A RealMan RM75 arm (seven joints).
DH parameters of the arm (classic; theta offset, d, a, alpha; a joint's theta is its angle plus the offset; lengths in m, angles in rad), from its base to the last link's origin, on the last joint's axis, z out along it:
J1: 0 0.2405 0 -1.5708
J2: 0 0 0 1.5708
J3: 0 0.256 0 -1.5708
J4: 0 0 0 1.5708
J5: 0 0.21 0 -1.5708
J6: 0 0 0 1.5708
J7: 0 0.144 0 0
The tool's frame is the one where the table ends.
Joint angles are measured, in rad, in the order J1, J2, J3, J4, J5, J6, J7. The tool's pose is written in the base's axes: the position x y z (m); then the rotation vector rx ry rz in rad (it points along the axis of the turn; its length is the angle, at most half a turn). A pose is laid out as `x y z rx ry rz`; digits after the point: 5 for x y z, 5 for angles.
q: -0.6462 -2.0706 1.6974 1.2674 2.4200 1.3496 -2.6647
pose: -0.14381 0.34110 -0.06788 -2.75138 -0.80096 0.43316
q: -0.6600 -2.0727 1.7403 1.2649 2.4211 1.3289 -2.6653
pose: -0.13797 0.33879 -0.07579 -2.77023 -0.74160 0.45032
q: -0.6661 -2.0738 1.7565 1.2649 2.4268 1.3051 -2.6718
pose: -0.13451 0.34021 -0.07866 -2.76471 -0.71573 0.44037
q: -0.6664 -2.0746 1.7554 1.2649 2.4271 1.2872 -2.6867
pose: -0.13280 0.34243 -0.07885 -2.75048 -0.72918 0.41522
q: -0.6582 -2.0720 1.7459 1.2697 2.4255 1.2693 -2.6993
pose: -0.13337 0.34542 -0.07625 -2.72931 -0.75331 0.38107
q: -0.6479 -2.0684 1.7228 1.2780 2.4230 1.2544 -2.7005
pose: -0.13420 0.35004 -0.07064 -2.70583 -0.77307 0.33793
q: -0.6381 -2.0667 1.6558 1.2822 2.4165 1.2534 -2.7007
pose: -0.13676 0.35885 -0.05813 -2.66398 -0.83635 0.26925
